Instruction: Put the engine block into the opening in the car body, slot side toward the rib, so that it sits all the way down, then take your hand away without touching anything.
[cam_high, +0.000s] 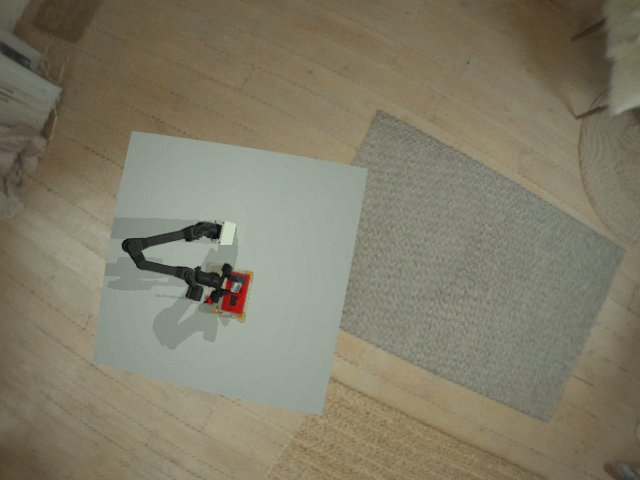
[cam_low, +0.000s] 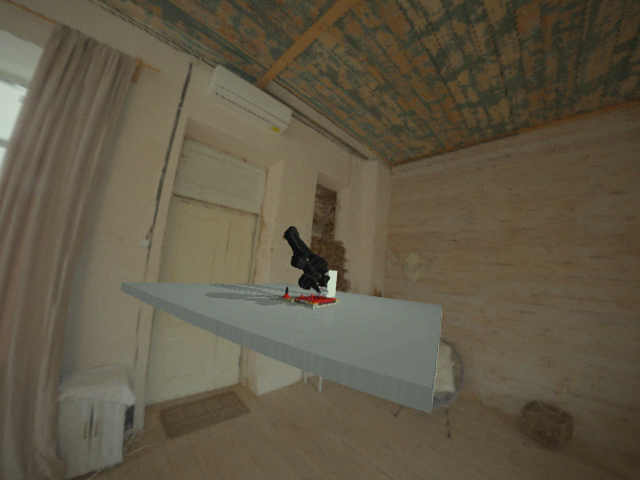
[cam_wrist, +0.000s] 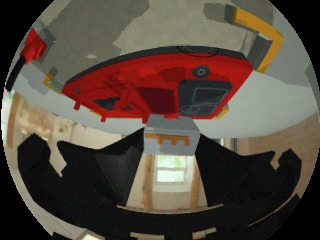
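My gripper tip is now right at the grey engine block.
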